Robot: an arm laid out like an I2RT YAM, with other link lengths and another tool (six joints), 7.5 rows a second.
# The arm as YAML. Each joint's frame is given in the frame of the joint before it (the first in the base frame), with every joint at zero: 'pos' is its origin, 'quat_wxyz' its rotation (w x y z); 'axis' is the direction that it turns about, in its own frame. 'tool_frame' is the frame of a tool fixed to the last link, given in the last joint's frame.
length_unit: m
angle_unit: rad
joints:
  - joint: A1
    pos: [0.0, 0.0, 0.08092]
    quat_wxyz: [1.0, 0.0, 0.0, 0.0]
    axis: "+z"
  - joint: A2
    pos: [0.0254, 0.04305, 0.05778]
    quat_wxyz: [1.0, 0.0, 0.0, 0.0]
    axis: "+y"
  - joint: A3
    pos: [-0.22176, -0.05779, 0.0]
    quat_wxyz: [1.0, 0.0, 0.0, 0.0]
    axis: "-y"
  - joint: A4
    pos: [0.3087, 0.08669, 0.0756]
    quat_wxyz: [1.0, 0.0, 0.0, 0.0]
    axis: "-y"
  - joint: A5
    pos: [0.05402, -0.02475, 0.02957]
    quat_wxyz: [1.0, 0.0, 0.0, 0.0]
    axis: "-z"
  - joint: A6
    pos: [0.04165, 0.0, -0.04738]
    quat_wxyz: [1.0, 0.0, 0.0, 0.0]
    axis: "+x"
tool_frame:
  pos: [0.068, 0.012, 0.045]
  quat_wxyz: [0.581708, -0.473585, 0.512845, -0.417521]
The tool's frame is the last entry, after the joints.
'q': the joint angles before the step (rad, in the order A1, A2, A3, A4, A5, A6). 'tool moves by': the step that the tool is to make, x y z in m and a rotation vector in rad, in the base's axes. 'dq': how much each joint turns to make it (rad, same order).
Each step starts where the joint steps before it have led.
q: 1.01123 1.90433 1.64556 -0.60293 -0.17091 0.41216
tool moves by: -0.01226 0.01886 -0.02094 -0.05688 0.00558 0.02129
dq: 0.04342 0.08737 0.06501 -0.02908 0.03284 0.00180
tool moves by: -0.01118 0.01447 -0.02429 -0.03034 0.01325 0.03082
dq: 0.03009 0.06841 0.02546 0.00965 0.00193 -0.00238
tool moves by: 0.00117 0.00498 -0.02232 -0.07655 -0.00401 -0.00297
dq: 0.00879 0.07282 0.05260 -0.04718 0.03895 -0.01204
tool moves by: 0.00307 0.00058 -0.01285 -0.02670 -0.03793 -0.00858
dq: 0.00326 0.02167 -0.00823 0.02248 0.04531 -0.01411
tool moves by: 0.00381 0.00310 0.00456 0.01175 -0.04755 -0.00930
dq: 0.00302 0.00299 0.00702 0.02777 0.03783 -0.00942
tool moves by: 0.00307 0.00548 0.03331 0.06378 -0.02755 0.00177
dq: -0.00147 -0.02181 0.04939 -0.00187 -0.00549 -0.00007
